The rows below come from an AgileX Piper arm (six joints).
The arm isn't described. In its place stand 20 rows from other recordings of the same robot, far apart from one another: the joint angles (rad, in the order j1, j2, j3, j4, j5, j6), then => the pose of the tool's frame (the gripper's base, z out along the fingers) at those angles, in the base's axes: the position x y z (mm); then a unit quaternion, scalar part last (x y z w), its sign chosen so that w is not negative.
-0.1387, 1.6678, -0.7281, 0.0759, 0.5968, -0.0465 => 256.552, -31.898, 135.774, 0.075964, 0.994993, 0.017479, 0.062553
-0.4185, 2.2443, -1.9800, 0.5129, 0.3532, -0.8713 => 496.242, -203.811, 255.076, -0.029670, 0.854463, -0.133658, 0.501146
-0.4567, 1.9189, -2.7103, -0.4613, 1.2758, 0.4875 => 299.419, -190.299, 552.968, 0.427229, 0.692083, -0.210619, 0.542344
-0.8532, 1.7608, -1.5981, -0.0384, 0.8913, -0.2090 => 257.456, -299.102, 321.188, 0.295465, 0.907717, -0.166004, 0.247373
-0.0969, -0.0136, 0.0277, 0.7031, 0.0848, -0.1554 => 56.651, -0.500, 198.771, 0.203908, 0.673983, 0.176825, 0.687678
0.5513, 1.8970, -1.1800, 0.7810, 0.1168, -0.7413 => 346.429, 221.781, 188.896, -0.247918, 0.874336, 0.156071, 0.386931
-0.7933, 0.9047, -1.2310, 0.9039, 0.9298, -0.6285 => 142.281, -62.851, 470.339, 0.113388, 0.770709, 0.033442, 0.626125
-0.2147, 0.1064, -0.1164, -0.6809, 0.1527, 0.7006 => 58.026, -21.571, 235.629, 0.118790, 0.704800, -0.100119, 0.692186
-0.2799, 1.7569, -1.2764, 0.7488, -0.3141, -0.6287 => 396.508, -133.890, 303.444, 0.208496, 0.730927, -0.139648, 0.634645
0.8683, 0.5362, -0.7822, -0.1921, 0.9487, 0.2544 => 62.843, 52.381, 352.002, -0.280258, 0.838495, 0.163241, 0.437874
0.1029, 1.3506, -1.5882, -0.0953, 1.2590, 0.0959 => 260.064, 18.570, 435.070, -0.003011, 0.948686, -0.016375, 0.315781
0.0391, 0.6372, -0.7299, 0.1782, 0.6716, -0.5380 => 118.335, 14.674, 346.469, -0.213147, 0.828120, -0.045616, 0.516435
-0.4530, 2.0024, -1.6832, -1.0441, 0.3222, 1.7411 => 423.357, -233.778, 293.150, 0.520367, 0.644762, -0.041090, 0.558401
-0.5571, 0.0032, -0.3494, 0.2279, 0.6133, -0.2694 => 27.493, -3.184, 272.724, 0.138500, 0.750685, -0.155064, 0.627092
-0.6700, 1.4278, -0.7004, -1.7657, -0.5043, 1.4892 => 239.215, -134.483, 221.446, 0.065710, 0.891461, 0.016343, 0.448010
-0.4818, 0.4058, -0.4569, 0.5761, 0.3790, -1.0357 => 87.127, -24.861, 309.993, -0.068915, 0.764765, -0.228868, 0.598335
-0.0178, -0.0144, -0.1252, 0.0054, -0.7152, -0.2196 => 9.972, -0.500, 308.946, -0.028847, 0.307902, -0.111235, 0.944453
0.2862, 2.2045, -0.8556, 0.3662, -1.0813, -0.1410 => 372.671, 79.692, 77.579, 0.004778, 0.773684, -0.022701, 0.633146
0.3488, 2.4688, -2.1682, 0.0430, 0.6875, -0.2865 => 517.122, 190.703, 165.884, -0.284263, 0.900472, 0.028573, 0.327915
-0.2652, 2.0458, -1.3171, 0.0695, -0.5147, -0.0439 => 450.588, -125.602, 212.448, 0.116613, 0.741691, -0.094607, 0.653716
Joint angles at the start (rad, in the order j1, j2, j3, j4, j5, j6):
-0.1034 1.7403 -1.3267 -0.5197 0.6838 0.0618
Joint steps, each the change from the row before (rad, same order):
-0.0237 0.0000 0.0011 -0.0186 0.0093 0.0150
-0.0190 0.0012 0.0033 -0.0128 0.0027 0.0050
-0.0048 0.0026 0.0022 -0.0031 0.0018 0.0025
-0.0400 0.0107 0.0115 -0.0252 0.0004 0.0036
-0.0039 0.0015 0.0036 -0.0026 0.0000 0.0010
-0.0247 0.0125 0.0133 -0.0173 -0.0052 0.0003
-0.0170 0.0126 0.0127 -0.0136 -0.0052 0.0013
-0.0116 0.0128 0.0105 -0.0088 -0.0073 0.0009
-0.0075 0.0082 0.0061 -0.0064 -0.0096 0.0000
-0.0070 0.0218 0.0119 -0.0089 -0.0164 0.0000
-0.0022 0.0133 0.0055 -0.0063 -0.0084 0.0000
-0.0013 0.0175 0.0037 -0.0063 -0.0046 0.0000
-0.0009 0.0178 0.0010 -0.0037 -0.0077 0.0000
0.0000 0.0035 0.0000 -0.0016 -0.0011 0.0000
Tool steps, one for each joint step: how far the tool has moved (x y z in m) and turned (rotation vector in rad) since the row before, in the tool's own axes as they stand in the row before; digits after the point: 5 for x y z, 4 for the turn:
0.00468 -0.00890 0.00253 0.0230 0.0200 0.0185
0.00395 -0.00642 0.00295 0.0155 0.0147 0.0082
0.00155 -0.00104 0.00182 0.0027 0.0081 0.0022
0.00960 -0.01125 0.00992 0.0259 0.0372 0.0075
0.00153 -0.00062 0.00154 0.0015 0.0062 0.0002
0.00725 -0.00485 0.00932 0.0114 0.0281 -0.0030
0.00591 -0.00205 0.00838 0.0054 0.0241 -0.0050
0.00433 -0.00024 0.00747 0.0004 0.0179 -0.0053
0.00219 -0.00025 0.00470 0.0003 0.0060 -0.0043
0.00358 0.00320 0.01020 -0.0069 0.0152 -0.0137
0.00155 0.00227 0.00570 -0.0038 0.0082 -0.0100
0.00154 0.00297 0.00678 -0.0049 0.0135 -0.0116
0.00058 0.00288 0.00646 -0.0060 0.0083 -0.0090
0.00006 0.00054 0.00122 -0.0006 0.0017 -0.0025

